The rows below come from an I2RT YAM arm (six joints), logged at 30 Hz.
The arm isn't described. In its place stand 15 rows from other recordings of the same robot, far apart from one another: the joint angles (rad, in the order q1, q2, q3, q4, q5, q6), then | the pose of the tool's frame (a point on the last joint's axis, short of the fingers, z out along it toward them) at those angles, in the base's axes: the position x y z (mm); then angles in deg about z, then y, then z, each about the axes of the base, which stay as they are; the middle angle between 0 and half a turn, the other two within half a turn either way.
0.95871, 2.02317, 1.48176, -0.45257, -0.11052, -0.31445 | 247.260, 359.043, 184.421, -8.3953, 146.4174, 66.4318
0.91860, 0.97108, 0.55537, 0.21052, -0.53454, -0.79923 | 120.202, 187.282, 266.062, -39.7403, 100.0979, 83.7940
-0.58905, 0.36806, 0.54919, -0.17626, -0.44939, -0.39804 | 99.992, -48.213, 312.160, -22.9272, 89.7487, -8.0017
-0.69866, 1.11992, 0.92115, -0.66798, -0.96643, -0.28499 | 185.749, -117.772, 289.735, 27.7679, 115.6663, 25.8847
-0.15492, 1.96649, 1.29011, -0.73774, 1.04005, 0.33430 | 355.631, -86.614, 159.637, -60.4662, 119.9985, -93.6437
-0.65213, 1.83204, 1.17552, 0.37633, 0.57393, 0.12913 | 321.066, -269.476, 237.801, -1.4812, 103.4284, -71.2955
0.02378, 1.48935, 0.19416, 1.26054, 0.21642, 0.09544 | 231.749, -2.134, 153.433, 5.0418, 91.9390, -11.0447
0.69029, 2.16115, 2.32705, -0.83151, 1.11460, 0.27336 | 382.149, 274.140, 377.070, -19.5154, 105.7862, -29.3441
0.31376, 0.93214, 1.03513, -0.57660, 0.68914, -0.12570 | 188.151, 37.252, 364.053, -25.2526, 110.6107, -24.8163
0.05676, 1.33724, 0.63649, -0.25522, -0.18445, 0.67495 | 246.957, 20.572, 169.186, 53.2318, 143.4192, 21.1758
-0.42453, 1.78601, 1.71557, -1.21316, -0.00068, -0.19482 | 324.445, -146.628, 308.908, -11.0305, 163.5448, -24.1862
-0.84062, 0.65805, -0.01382, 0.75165, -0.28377, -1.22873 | 106.180, -103.662, 178.038, -71.6833, 85.6121, -31.8560
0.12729, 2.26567, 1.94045, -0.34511, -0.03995, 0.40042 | 521.787, 68.213, 226.791, 24.7560, 128.3708, 10.2132
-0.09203, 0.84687, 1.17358, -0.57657, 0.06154, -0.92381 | 163.163, -17.257, 419.663, -53.8296, 104.2882, -8.9116
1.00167, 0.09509, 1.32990, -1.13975, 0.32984, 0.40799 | -50.365, -100.124, 399.870, 25.1450, 84.8479, 38.4134
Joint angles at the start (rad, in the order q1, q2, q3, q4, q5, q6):
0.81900 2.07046 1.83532 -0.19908 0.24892 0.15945
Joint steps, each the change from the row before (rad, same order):
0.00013 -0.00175 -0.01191 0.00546 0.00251 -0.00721
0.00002 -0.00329 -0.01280 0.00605 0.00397 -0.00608
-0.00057 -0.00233 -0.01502 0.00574 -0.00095 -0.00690
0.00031 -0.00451 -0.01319 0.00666 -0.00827 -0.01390
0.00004 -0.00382 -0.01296 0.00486 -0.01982 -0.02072
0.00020 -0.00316 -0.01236 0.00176 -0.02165 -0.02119
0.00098 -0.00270 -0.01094 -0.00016 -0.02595 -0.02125
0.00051 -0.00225 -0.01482 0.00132 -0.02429 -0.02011
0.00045 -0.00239 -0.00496 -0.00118 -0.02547 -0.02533
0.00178 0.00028 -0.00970 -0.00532 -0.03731 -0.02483
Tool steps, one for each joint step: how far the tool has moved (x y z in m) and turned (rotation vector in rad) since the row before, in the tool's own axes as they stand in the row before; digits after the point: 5 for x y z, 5 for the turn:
0.00279 -0.00032 0.00058 0.00307 0.00411 -0.00843
0.00246 -0.00048 0.00012 0.00441 0.00272 -0.00696
0.00360 -0.00060 0.00074 0.00053 0.00678 -0.00841
0.00220 0.00006 -0.00033 -0.00822 0.00303 -0.01453
0.00261 0.00038 -0.00010 -0.01925 0.00641 -0.02174
0.00300 0.00057 0.00005 -0.02105 0.00927 -0.02287
0.00292 0.00118 0.00000 -0.02616 0.01009 -0.02328
0.00421 0.00096 0.00058 -0.02413 0.01233 -0.02221
0.00105 0.00102 -0.00041 -0.02575 0.00444 -0.02607
0.00402 0.00226 0.00091 -0.03881 0.01528 -0.02735

